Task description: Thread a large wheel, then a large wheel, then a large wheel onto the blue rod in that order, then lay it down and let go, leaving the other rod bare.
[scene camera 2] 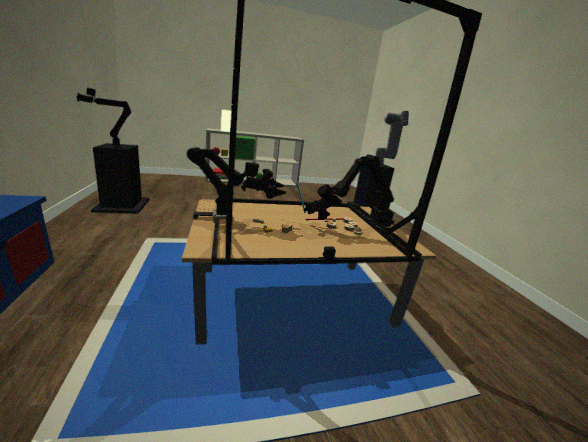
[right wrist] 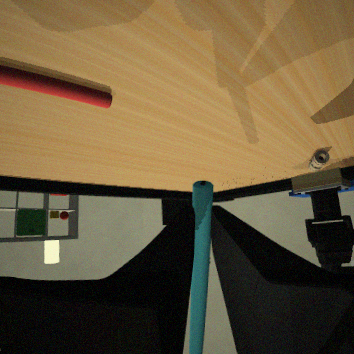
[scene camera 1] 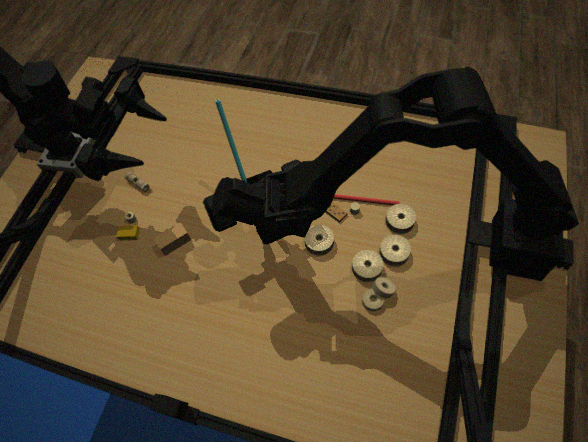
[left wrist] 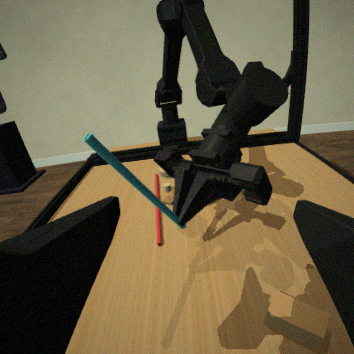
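Pixels of known places: left gripper, fingertip midpoint: (scene camera 2: 284, 189) (scene camera 1: 154, 140) (left wrist: 207, 206); right gripper, fingertip midpoint: (scene camera 2: 304, 210) (right wrist: 201, 213) (left wrist: 176, 222); left arm's base at its link origin: (scene camera 2: 222, 212) (right wrist: 322, 190) (scene camera 1: 64, 148); right arm's base at its link origin: (scene camera 2: 383, 209) (scene camera 1: 533, 226) (left wrist: 170, 121).
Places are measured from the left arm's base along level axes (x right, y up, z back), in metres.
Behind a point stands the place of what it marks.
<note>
The blue rod (scene camera 1: 231, 139) {z -0.428, x 0.028, y 0.123 m} (scene camera 2: 300, 196) {z -0.425, x 0.033, y 0.111 m} (left wrist: 132, 182) {z -0.419, x 0.023, y 0.126 m} (right wrist: 201, 260) {z -0.445, x 0.057, y 0.060 m} is tilted in the air, and no wheel shows on its visible length. My right gripper (left wrist: 176, 222) {z -0.446, x 0.060, y 0.038 m} (right wrist: 201, 213) {z -0.446, x 0.060, y 0.038 m} is shut on it near its lower end; in scene camera 1 the arm hides the fingers. My left gripper (scene camera 1: 154, 141) {z -0.311, x 0.079, y 0.163 m} is open and empty, above the table at the left. The red rod (scene camera 1: 367, 199) {z -0.680, x 0.024, y -0.028 m} (left wrist: 158, 215) {z -0.553, x 0.026, y -0.028 m} (right wrist: 60, 90) {z -0.508, x 0.027, y -0.028 m} lies bare on the table. Several large pale wheels lie flat, among them one wheel (scene camera 1: 319, 239) {z -0.600, x 0.124, y -0.030 m} beside my right arm and others (scene camera 1: 401, 218) {z -0.751, x 0.055, y -0.034 m} (scene camera 1: 395, 249) {z -0.744, x 0.125, y -0.032 m} (scene camera 1: 367, 264) {z -0.696, x 0.164, y -0.031 m} farther right.
Two small wheels (scene camera 1: 385, 287) {z -0.733, x 0.206, y -0.026 m} (scene camera 1: 373, 300) {z -0.714, x 0.238, y -0.024 m} lie in front of the large ones. A perforated block (scene camera 1: 337, 212) {z -0.626, x 0.062, y -0.029 m} and a small cylinder (scene camera 1: 355, 208) {z -0.660, x 0.054, y -0.019 m} lie by the red rod. A yellow block (scene camera 1: 128, 232) {z -0.221, x 0.172, y -0.022 m}, a grey connector (scene camera 1: 137, 182) {z -0.197, x 0.055, y -0.018 m} and a wooden block (scene camera 1: 176, 244) {z -0.328, x 0.183, y -0.022 m} lie at the left. Black rails edge the table.
</note>
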